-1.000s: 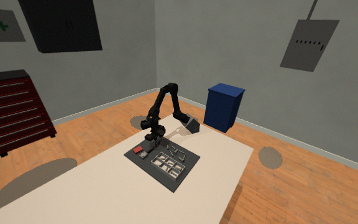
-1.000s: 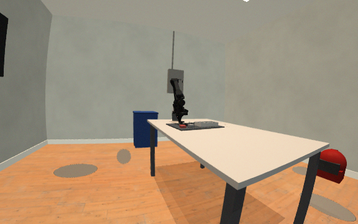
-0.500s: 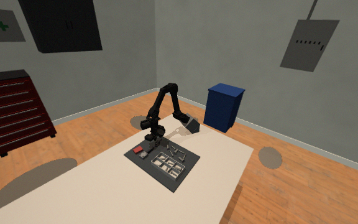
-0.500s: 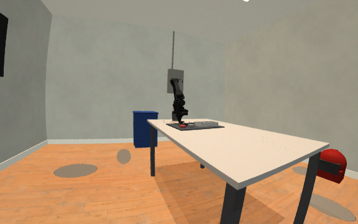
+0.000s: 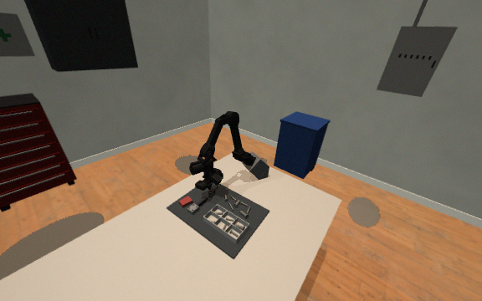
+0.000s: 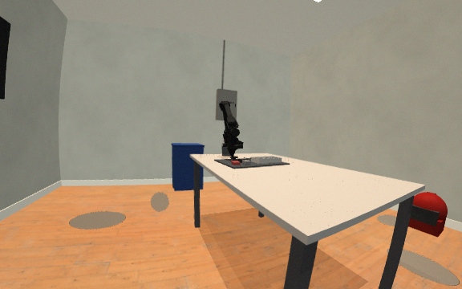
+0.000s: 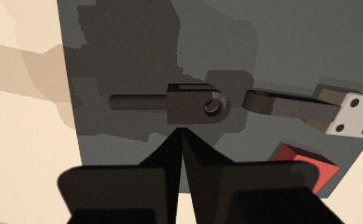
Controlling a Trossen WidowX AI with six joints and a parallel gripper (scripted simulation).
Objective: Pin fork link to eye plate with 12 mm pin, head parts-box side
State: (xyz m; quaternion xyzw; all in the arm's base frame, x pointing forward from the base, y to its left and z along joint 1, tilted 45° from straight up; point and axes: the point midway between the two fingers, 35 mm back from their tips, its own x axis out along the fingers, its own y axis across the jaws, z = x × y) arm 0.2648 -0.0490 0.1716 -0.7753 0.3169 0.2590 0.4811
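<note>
My hand is 40 mm above the fork link and 20 mm to the right of it. From my hand the other things lie so: eye plate: 80 mm ahead, 50 mm below, 30 mm to the left; dark mat: 130 mm to the left, 70 mm below, 60 mm ahead; red block: 150 mm ahead, 50 mm to the right, 50 mm below.
</note>
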